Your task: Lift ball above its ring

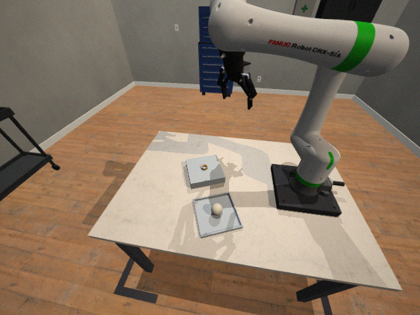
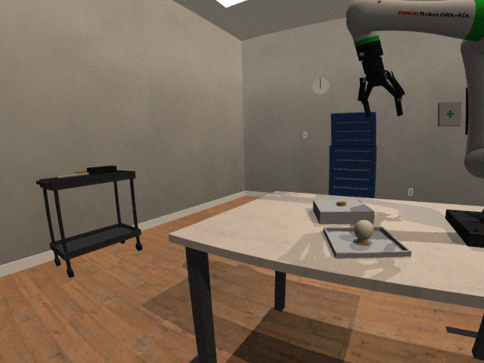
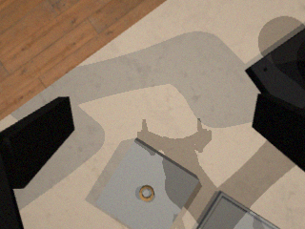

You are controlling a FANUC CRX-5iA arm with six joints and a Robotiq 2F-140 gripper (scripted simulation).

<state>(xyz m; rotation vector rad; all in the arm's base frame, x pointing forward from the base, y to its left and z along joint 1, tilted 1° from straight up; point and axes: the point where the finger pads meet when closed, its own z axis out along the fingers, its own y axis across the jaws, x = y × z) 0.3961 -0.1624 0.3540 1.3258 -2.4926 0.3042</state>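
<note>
The beige ball lies 3 cm ahead of my hand, 38 cm to the left of it and 35 cm below it. Also, from my hand: shallow grey tray 3 cm ahead, 38 cm to the left, 38 cm below.
</note>
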